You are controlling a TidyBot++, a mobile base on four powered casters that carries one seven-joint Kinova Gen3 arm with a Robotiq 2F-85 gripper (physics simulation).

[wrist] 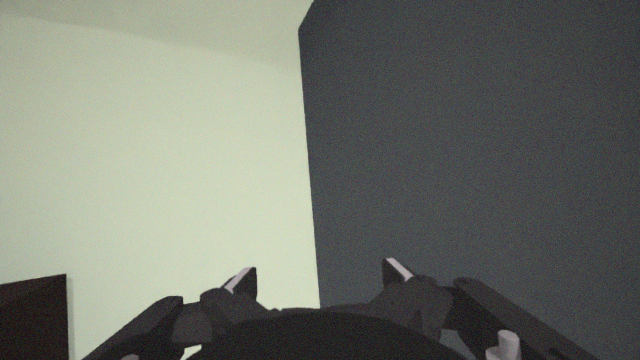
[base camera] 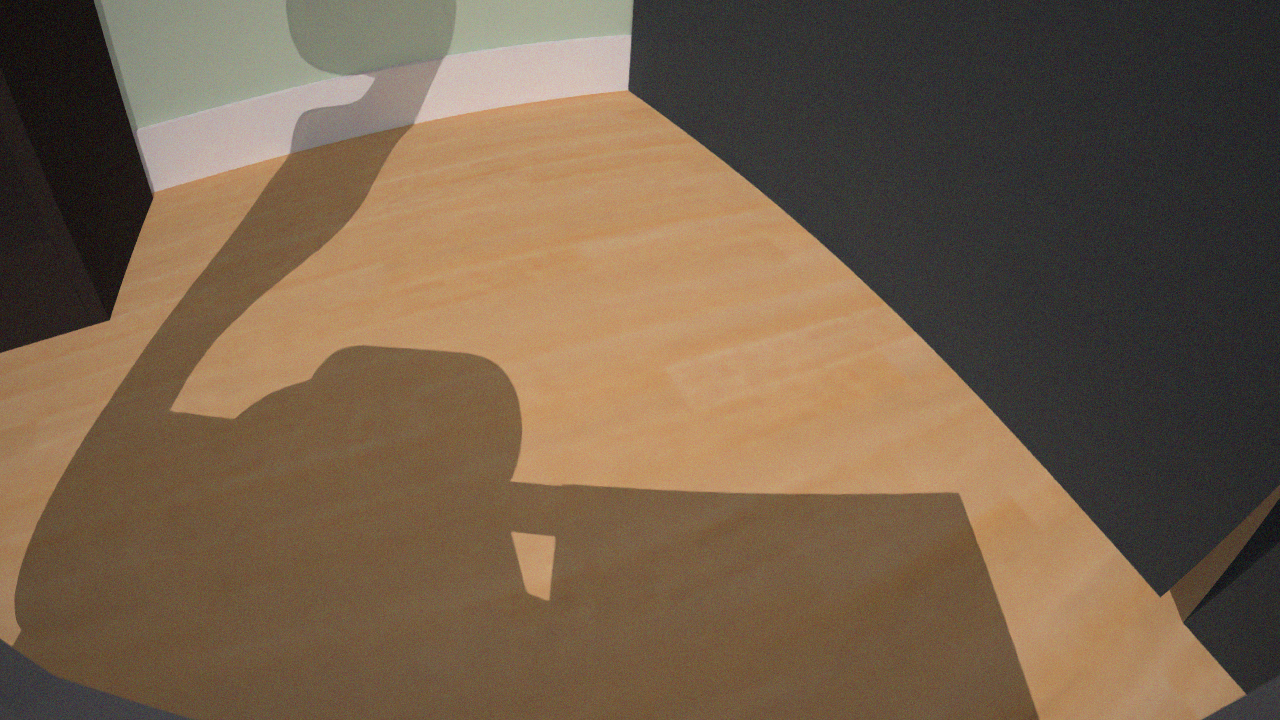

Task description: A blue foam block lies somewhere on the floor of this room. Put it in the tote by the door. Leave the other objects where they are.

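Places are measured from the arm's base along level axes (x ahead, y left, z up), in millimetres.
Where they show: gripper, fingertip midpoint: (wrist: 319, 277).
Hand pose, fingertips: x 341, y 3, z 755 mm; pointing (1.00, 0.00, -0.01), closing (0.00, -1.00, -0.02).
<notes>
After its pixels a point has its place.
My gripper (wrist: 319, 277) @[x 341, y 3, z 755 mm] is open and empty in the wrist view, its two fingertips wide apart low in the picture, facing a pale green wall and a dark grey surface. The blue foam block does not show in the base camera view or in the wrist view. The tote by the door does not show in either view.
A tall dark grey panel (base camera: 939, 179) @[x 571, y -232, z -258 mm] (wrist: 470, 150) @[x 536, y -250, z 859 mm] stands at the right. A dark brown shelf unit (base camera: 53, 295) @[x 480, y 557, z -352 mm] (wrist: 35, 320) @[x 646, y 591, z 602 mm] stands at the left. A pale green wall (base camera: 196, 53) @[x 826, y 569, z -229 mm] (wrist: 150, 150) @[x 861, y 502, z 984 mm] with a white baseboard (base camera: 519, 80) @[x 1011, y 177, z -359 mm] lies behind. The robot's shadow falls across the wooden floor (base camera: 608, 313) @[x 543, y 20, z -397 mm].
</notes>
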